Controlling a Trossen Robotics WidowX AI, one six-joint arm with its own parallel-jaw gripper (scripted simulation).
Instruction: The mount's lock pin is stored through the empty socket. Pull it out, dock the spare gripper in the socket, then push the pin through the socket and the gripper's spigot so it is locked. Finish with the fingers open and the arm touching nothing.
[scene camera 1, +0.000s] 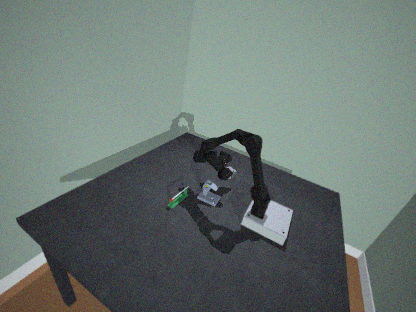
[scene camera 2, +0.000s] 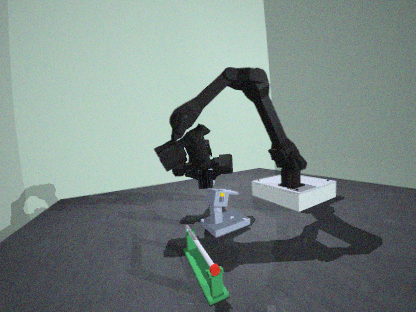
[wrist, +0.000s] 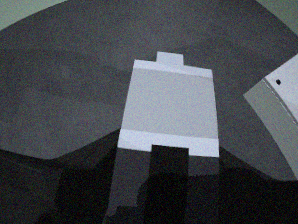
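Note:
Scene camera 2: my gripper (scene camera 2: 207, 179) is visible, as is a grey mount (scene camera 2: 218, 223). Wrist view: my gripper (wrist: 162, 135) appears here too, carrying a spare gripper (wrist: 167, 157).

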